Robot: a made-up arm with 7 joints.
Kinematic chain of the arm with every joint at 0, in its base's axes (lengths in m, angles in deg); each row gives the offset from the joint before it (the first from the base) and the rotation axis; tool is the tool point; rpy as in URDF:
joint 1: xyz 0 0 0.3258 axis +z
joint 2: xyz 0 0 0 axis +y
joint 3: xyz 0 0 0.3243 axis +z
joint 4: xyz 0.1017 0 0 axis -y
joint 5: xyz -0.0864 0 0.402 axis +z
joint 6: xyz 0 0 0 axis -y
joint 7: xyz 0.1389 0 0 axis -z
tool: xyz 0 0 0 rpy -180 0 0
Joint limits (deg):
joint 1: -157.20..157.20
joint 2: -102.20..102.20
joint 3: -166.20..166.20
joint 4: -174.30..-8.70
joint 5: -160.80..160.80
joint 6: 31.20..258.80
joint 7: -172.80..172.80
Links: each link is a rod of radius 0.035 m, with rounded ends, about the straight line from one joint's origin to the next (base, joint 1, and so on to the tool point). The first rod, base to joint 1, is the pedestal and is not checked.
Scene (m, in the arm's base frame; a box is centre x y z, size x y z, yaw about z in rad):
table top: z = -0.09
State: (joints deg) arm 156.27 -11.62 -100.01 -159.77 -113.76 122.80 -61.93
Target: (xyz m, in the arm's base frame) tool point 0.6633 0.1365 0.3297
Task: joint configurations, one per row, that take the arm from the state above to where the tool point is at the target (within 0.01 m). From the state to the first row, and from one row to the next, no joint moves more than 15 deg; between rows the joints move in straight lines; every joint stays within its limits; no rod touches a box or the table.
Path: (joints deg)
1: 152.34 -16.87 -106.80 -146.73 -112.75 118.41 -61.93
2: 148.42 -22.12 -113.59 -133.69 -111.74 114.02 -61.93
3: 144.49 -27.38 -120.38 -120.65 -110.73 109.63 -61.93
4: 140.57 -32.63 -127.18 -107.61 -109.72 105.23 -61.93

